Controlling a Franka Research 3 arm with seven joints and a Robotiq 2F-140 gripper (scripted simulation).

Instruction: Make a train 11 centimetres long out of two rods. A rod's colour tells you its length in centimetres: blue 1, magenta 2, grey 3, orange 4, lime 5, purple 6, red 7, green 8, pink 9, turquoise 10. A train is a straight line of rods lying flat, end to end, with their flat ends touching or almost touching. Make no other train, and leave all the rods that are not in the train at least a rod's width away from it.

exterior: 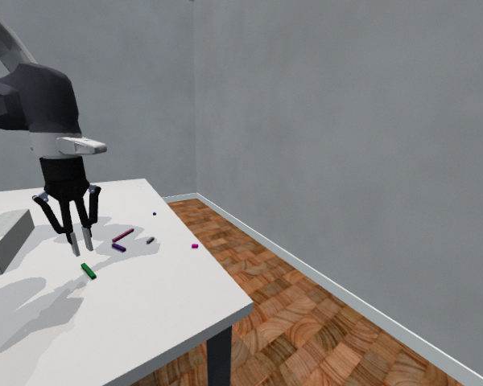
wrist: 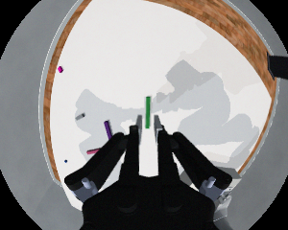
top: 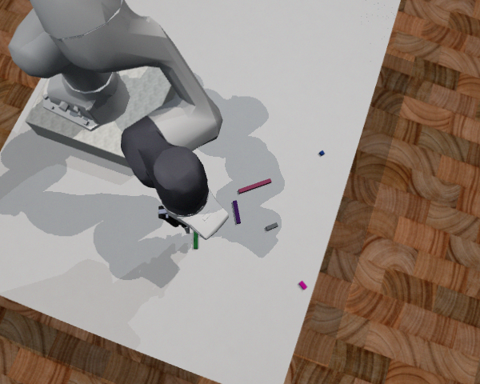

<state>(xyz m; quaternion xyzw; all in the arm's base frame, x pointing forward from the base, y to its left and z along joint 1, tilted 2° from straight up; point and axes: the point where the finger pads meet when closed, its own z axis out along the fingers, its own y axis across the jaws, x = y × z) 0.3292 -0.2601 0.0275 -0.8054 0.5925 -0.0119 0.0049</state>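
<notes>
My gripper is now 10 cm above the green rod. The rest, counted from my hand: grey rod 18 cm ahead, 7 cm to the left, 10 cm below; then pink rod 11 cm ahead, 16 cm to the left, 10 cm below; then purple rod 9 cm ahead, 8 cm to the left, 10 cm below.
</notes>
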